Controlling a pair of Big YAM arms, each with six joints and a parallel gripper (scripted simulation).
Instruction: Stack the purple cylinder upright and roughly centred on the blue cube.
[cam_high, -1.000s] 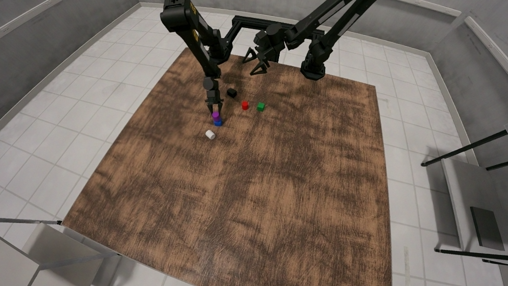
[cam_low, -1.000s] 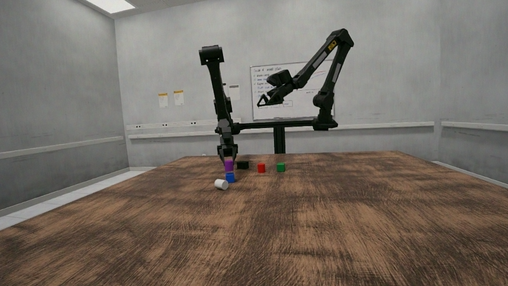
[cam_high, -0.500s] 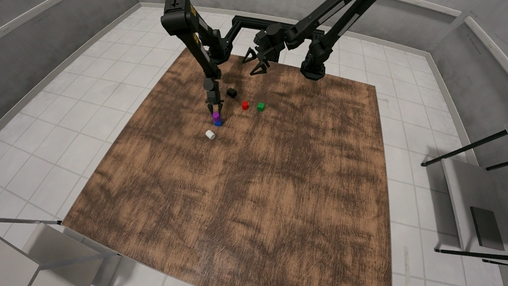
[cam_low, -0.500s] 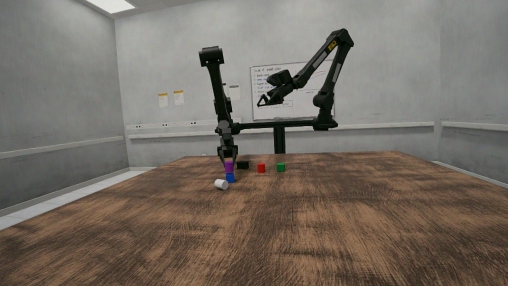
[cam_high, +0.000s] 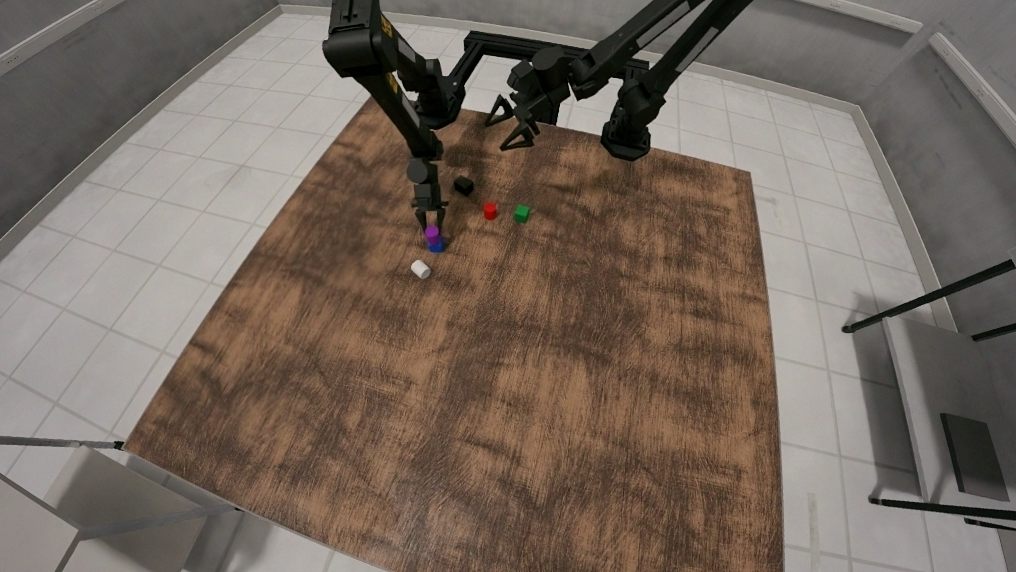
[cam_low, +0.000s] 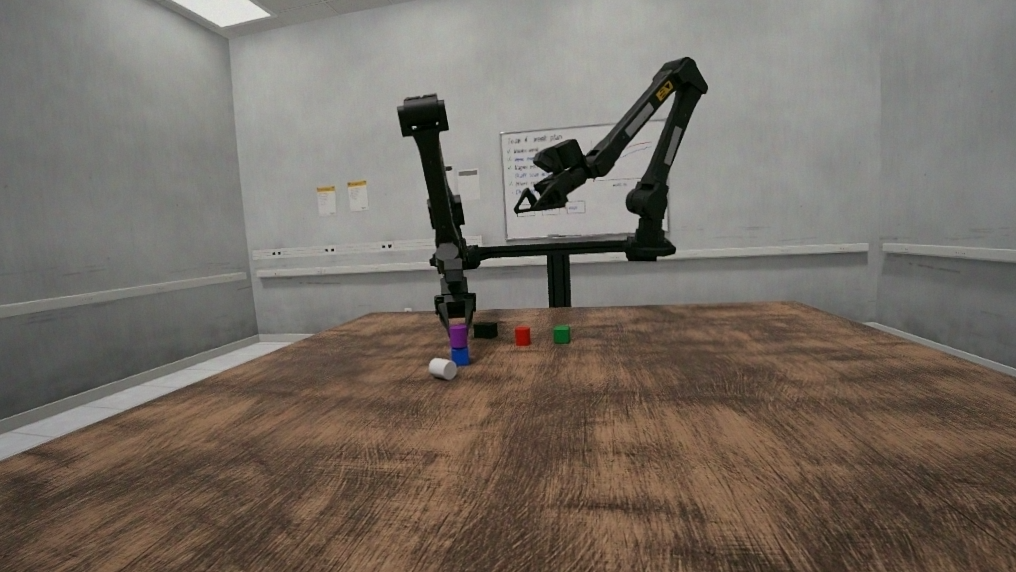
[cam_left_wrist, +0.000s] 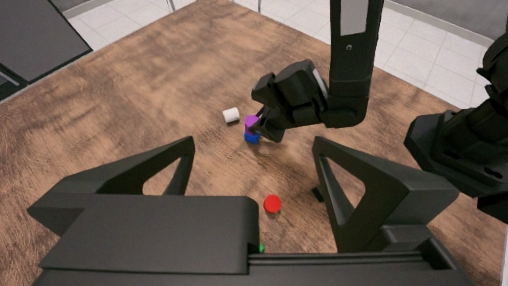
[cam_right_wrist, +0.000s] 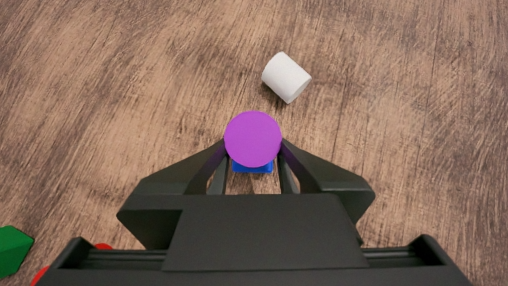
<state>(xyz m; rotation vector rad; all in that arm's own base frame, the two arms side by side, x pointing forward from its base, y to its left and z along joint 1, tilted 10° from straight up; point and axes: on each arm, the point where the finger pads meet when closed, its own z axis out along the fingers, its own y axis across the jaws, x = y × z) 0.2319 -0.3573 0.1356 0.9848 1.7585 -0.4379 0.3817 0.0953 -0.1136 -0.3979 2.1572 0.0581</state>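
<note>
Now: the blue cube 60 mm below my right hand. From my right hand the other things lie so: white cylinder (100 mm ahead, 20 mm to the right, 60 mm below); then red cylinder (160 mm behind, 140 mm to the left, 50 mm below); then purple cylinder (10 mm ahead, 10 mm below).
</note>
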